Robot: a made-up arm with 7 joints.
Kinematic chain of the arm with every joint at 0, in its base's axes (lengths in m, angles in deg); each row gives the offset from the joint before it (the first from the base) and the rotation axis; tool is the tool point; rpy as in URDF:
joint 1: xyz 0 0 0 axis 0.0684 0.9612 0.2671
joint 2: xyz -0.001 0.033 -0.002 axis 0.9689 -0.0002 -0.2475
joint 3: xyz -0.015 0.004 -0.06 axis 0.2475 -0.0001 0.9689
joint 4: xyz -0.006 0 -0.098 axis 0.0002 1 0
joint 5: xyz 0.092 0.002 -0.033 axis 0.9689 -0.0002 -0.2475
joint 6: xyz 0.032 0 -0.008 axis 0.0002 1 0
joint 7: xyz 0.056 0 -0.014 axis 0.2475 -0.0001 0.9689
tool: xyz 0 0 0 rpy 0 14.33 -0.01
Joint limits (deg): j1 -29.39..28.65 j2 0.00..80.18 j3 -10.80..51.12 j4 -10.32..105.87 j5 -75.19..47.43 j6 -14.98..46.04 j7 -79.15..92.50
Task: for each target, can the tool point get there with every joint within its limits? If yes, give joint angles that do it. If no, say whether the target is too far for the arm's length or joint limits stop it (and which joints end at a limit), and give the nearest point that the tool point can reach.
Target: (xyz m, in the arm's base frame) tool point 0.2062 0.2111 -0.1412
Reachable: yes | joints -15.60 55.96 -3.51 22.03 -38.30 2.44 -25.10
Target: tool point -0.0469 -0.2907 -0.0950
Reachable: no: joint limits stop it (at a limit: joint 1, joint 2, joint 3, joint 4, joint 5, joint 6) | nearest point 0.0367 -0.0165 -0.2325 | short by 0.318 m
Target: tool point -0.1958 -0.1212 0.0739
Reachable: no: joint limits stop it (at a limit: joint 1, joint 2, joint 4, joint 6) | nearest point -0.2548 -0.0219 -0.1883 | short by 0.287 m
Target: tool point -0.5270 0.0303 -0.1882
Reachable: no: too far | nearest point -0.2719 0.0443 -0.1888 | short by 0.255 m
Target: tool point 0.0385 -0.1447 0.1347
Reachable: no: joint limits stop it (at a limit: joint 1, joint 2, joint 3, joint 4, joint 6) | nearest point 0.2168 -0.0370 -0.0723 | short by 0.294 m
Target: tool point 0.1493 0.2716 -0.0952
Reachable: yes | joints 1.88 57.55 29.13 12.74 -36.17 23.82 -29.44
